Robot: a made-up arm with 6 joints. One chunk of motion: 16 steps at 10 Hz.
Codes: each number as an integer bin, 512 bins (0 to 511) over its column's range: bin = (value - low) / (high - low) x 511, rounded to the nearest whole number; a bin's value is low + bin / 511 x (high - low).
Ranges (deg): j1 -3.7..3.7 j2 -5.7..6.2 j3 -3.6..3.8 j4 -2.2..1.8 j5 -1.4..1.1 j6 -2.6..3
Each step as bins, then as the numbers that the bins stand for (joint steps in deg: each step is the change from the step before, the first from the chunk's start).
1 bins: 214 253 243 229 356 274
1 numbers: -0.601 0.192 -0.081 -0.407 0.342 0.403
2 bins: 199 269 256 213 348 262
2 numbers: -0.818 0.564 0.107 -0.533 0.303 0.271
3 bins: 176 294 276 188 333 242
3 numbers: -1.151 1.147 0.397 -0.728 0.229 0.052
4 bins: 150 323 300 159 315 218
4 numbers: -1.528 1.822 0.744 -0.955 0.141 -0.211
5 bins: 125 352 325 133 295 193
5 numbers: -1.890 2.497 1.106 -1.159 0.043 -0.485
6 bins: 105 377 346 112 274 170
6 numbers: -2.179 3.079 1.411 -1.323 -0.059 -0.737
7 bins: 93 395 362 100 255 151
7 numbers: -2.353 3.499 1.642 -1.417 -0.152 -0.945
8 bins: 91 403 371 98 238 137
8 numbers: -2.382 3.685 1.773 -1.433 -0.236 -1.099
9 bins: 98 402 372 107 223 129
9 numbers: -2.281 3.662 1.787 -1.362 -0.309 -1.186
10 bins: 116 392 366 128 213 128
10 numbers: -2.020 3.429 1.700 -1.198 -0.358 -1.197
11 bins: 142 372 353 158 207 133
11 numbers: -1.644 2.963 1.512 -0.963 -0.387 -1.142
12 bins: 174 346 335 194 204 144
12 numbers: -1.180 2.358 1.251 -0.681 -0.402 -1.022
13 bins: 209 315 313 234 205 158
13 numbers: -0.673 1.636 0.933 -0.368 -0.397 -0.868
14 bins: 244 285 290 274 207 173
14 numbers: -0.167 0.937 0.600 -0.055 -0.387 -0.704
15 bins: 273 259 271 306 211 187
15 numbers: 0.253 0.332 0.324 0.195 -0.368 -0.551
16 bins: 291 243 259 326 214 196
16 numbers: 0.514 -0.041 0.151 0.352 -0.353 -0.452
